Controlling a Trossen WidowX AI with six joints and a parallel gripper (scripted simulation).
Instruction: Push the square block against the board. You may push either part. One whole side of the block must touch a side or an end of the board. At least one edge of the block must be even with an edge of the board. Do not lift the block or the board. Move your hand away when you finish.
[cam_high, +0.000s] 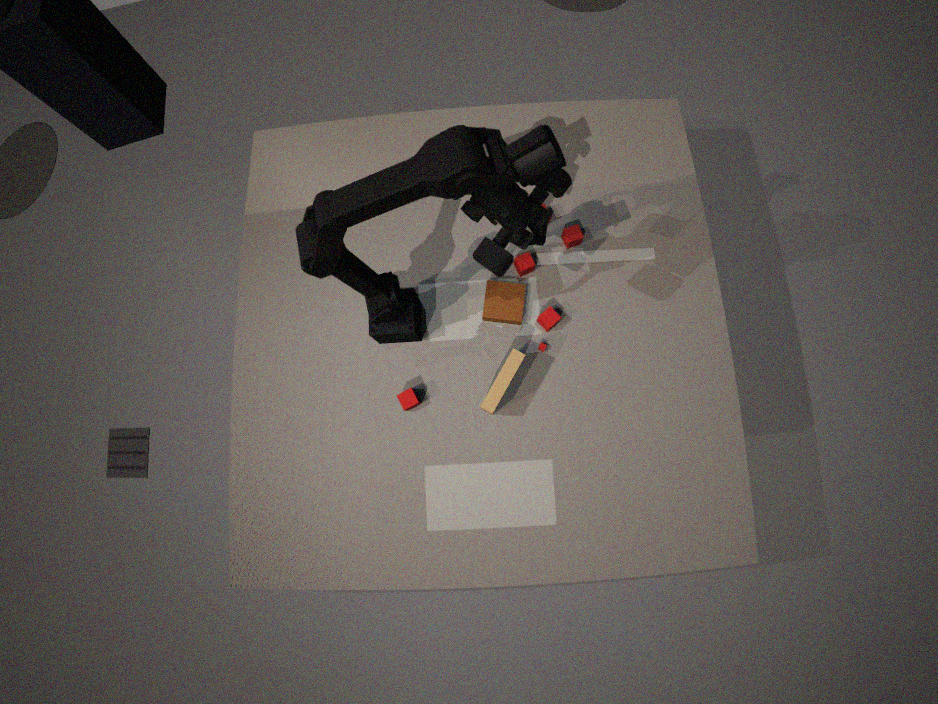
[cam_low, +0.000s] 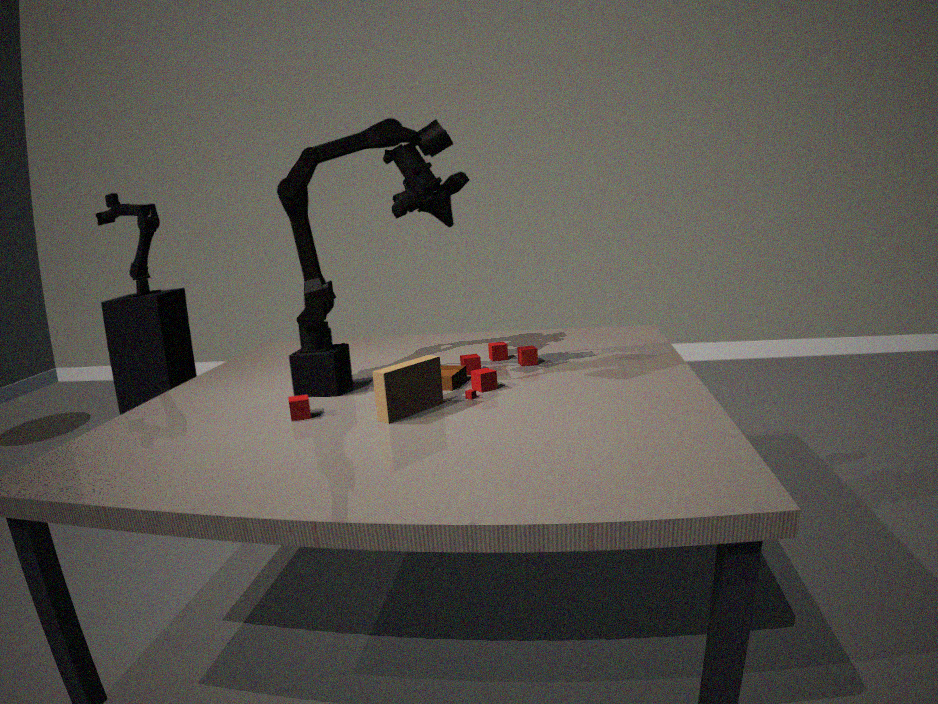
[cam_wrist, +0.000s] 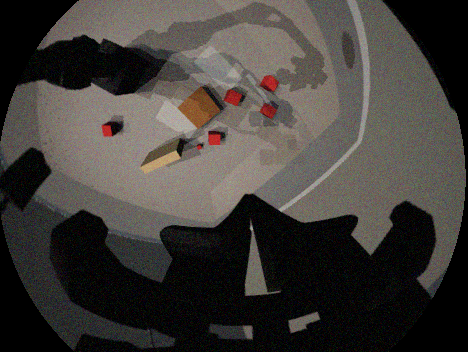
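The board is 100 mm behind my gripper tip, 190 mm to the right of it and 300 mm below it. Round my gripper tip: square block: 50 mm behind, 10 mm to the left, 330 mm below.
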